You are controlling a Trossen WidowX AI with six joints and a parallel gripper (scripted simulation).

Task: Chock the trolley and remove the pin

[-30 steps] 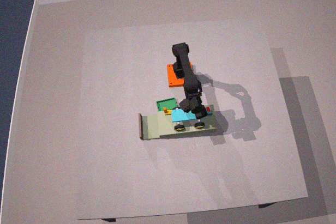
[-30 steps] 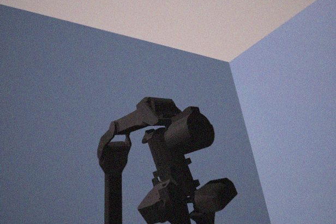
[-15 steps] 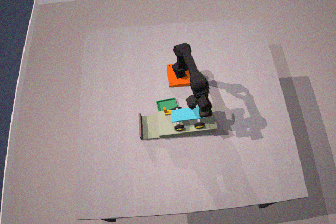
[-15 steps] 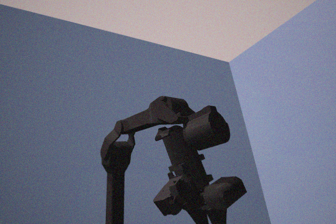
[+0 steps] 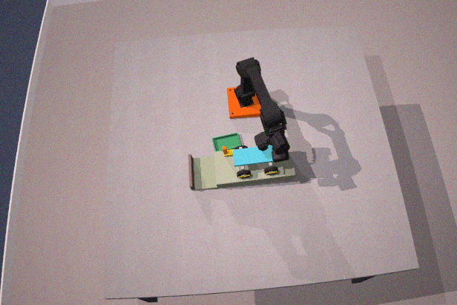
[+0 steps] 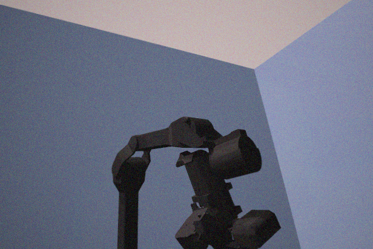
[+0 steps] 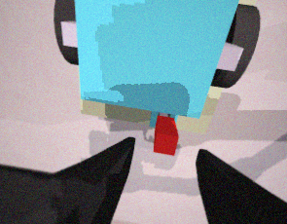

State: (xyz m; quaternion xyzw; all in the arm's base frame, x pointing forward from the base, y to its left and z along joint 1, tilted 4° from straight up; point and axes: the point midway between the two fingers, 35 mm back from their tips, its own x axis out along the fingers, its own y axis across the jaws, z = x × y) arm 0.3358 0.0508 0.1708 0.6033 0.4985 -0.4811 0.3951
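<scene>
My gripper tip is 1 cm to the right of the red-headed stop pin and 4 cm above it. Also, from my gripper tip: green tray: 15 cm behind, 19 cm to the right, 18 cm below; blue trolley: 10 cm to the right, 6 cm below; yellow chock: 8 cm behind, 19 cm to the right, 9 cm below.
</scene>
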